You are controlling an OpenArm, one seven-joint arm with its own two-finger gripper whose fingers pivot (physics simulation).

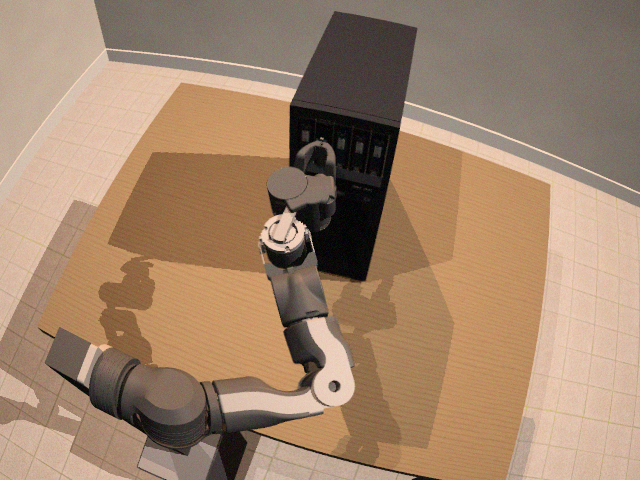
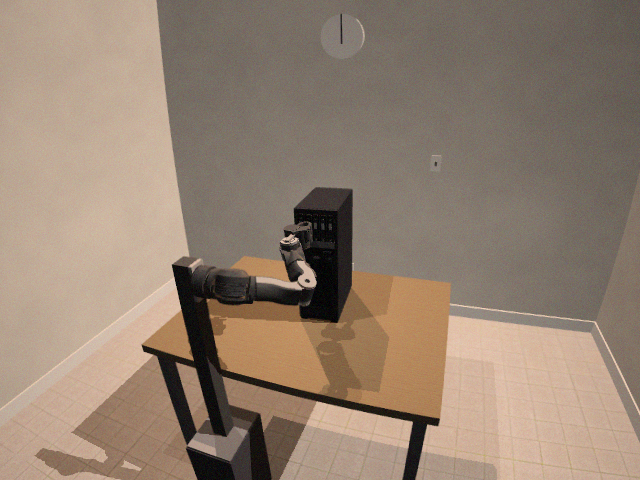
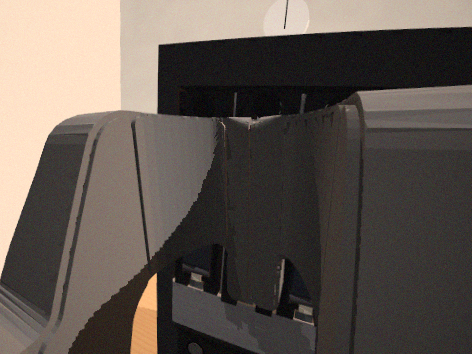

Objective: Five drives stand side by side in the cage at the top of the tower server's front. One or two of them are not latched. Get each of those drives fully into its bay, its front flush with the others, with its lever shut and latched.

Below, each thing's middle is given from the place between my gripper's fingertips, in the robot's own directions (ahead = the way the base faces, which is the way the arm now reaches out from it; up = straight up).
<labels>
Right now the black tower server (image 1: 358, 75) is 19 cm below my hand, 19 cm ahead of it and 1 cm to the right of it.
</labels>
